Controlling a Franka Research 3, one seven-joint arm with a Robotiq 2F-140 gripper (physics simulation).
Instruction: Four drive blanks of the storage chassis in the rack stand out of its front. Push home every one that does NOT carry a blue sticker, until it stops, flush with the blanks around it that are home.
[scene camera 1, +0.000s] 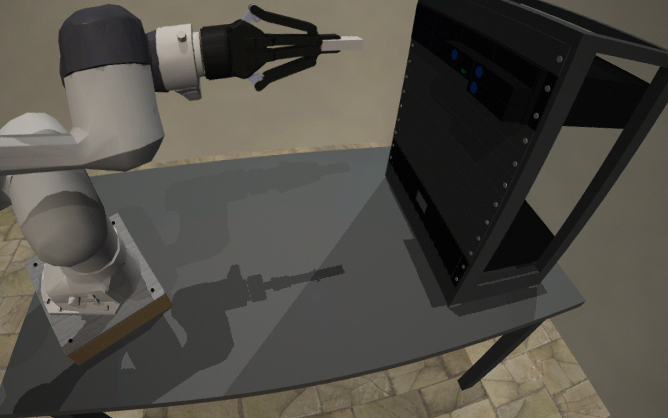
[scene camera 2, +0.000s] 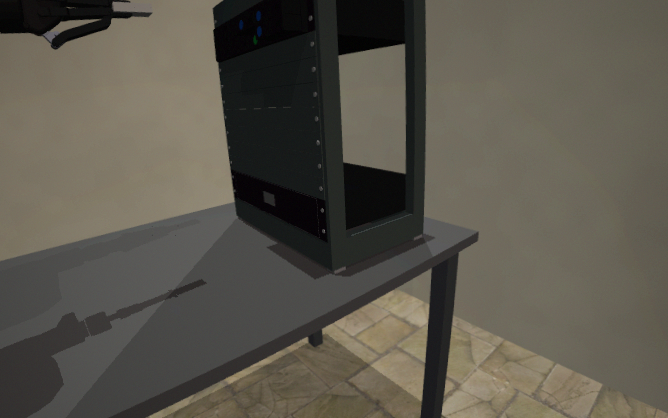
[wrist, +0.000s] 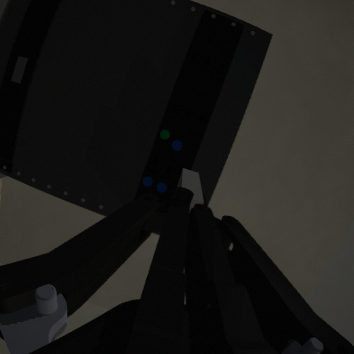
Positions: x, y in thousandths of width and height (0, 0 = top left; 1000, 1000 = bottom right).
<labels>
rack: scene camera 1 725, 233; scene camera 2 433, 432; wrist 304, 304
</labels>
